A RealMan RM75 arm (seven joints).
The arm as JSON. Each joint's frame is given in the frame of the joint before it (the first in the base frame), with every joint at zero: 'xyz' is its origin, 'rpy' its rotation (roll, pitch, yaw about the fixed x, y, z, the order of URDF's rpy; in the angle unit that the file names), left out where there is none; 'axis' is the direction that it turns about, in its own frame. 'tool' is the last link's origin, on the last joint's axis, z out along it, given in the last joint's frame.
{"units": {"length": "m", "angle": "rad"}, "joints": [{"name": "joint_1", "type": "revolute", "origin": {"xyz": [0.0, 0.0, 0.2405]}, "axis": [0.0, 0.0, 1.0]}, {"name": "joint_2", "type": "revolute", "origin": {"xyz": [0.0, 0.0, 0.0], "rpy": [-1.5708, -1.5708, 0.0]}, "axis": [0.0, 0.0, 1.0]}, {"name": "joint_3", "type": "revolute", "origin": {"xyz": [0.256, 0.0, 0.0], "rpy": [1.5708, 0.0, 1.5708]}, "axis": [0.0, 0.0, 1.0]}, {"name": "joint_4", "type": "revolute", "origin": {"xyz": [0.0, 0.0, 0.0], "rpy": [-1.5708, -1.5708, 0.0]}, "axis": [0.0, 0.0, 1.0]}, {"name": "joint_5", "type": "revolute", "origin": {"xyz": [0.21, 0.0, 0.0], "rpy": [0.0, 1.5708, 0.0]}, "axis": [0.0, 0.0, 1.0]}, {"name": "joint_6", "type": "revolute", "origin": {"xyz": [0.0, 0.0, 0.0], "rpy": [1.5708, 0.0, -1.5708]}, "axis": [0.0, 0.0, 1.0]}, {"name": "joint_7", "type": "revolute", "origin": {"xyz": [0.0, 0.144, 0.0], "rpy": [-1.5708, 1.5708, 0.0]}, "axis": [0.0, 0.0, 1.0]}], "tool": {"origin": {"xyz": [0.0, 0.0, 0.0], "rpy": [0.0, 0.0, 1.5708]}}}
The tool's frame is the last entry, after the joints.
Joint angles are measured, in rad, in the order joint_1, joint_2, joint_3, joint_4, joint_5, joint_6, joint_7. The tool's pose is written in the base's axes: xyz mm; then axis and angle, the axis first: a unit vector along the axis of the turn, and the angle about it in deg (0 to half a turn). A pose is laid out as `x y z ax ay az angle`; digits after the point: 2 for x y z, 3 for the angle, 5 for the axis.
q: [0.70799, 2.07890, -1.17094, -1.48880, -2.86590, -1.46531, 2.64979]
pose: 153.16 409.50 81.28 -0.92618 0.35089 -0.13810 135.201
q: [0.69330, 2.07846, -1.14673, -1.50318, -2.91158, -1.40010, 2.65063]
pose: 159.58 416.04 96.32 -0.92591 0.35444 -0.13064 129.812
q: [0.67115, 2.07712, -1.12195, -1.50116, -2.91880, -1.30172, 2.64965]
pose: 166.65 423.45 108.72 -0.92798 0.35770 -0.10446 124.960
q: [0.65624, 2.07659, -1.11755, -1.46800, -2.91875, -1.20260, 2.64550]
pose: 174.24 430.87 111.57 -0.93057 0.35555 -0.08732 121.928
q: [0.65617, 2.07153, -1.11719, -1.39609, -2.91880, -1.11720, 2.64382]
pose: 185.63 438.96 107.53 -0.92950 0.35938 -0.08294 120.711
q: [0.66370, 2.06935, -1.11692, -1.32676, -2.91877, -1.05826, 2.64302]
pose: 195.00 444.88 100.46 -0.92740 0.36471 -0.08317 120.618
